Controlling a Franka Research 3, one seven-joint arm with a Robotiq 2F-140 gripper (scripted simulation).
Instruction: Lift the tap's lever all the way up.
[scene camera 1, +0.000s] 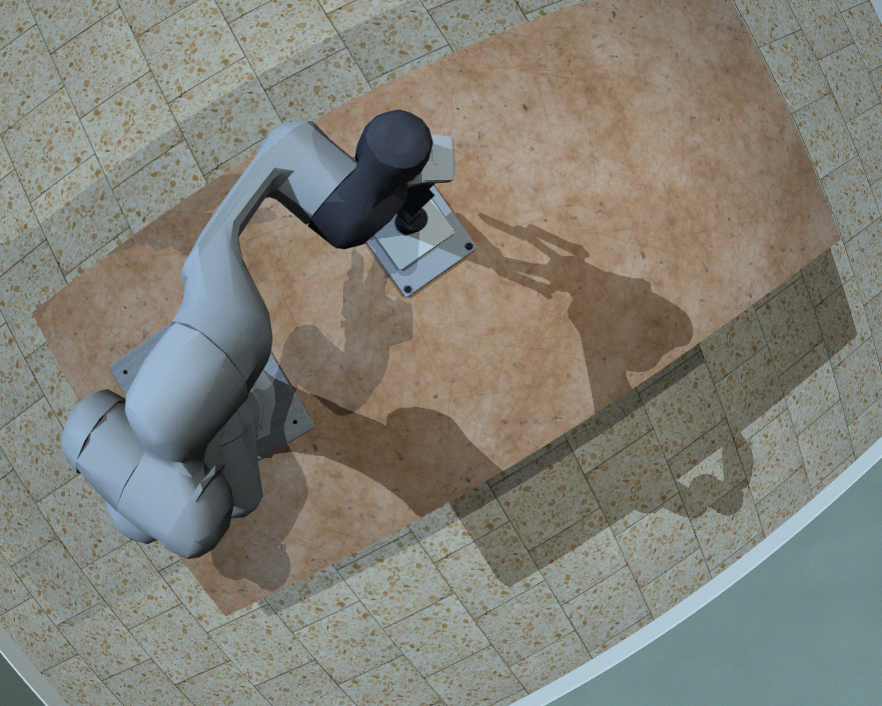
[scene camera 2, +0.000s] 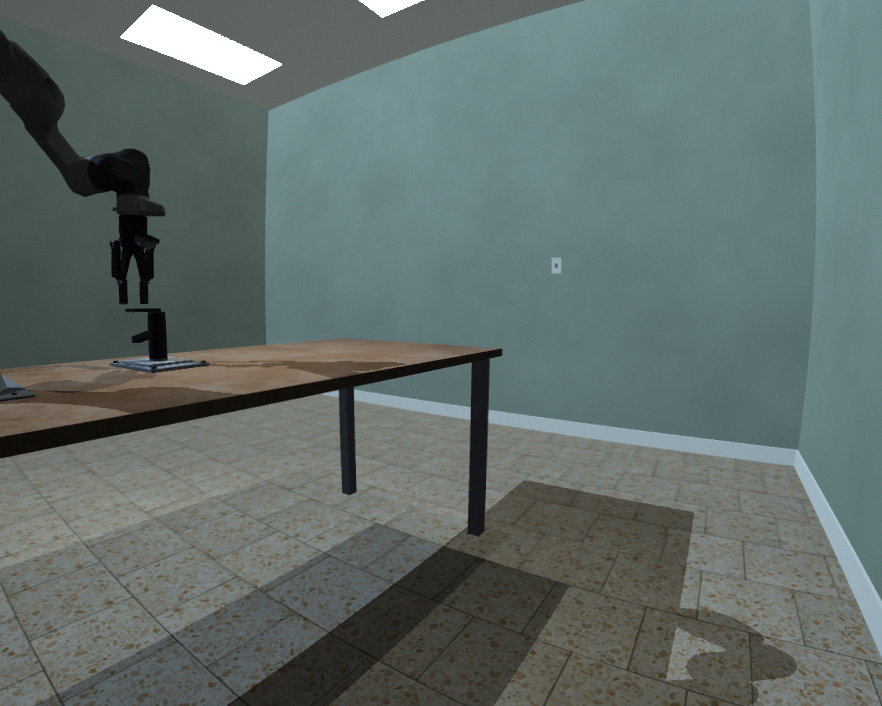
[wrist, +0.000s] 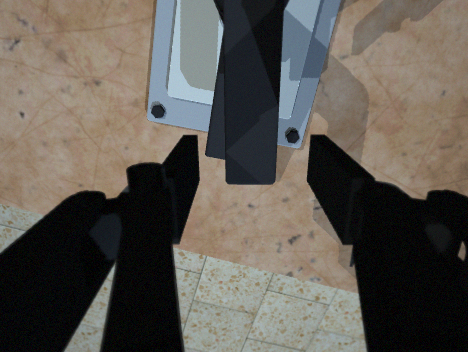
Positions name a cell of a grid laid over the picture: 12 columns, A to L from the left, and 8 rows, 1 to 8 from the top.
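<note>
Gripper (scene camera 2: B4), in view. Lever (wrist: G1) visible, gripper (wrist: G4) too.
</note>
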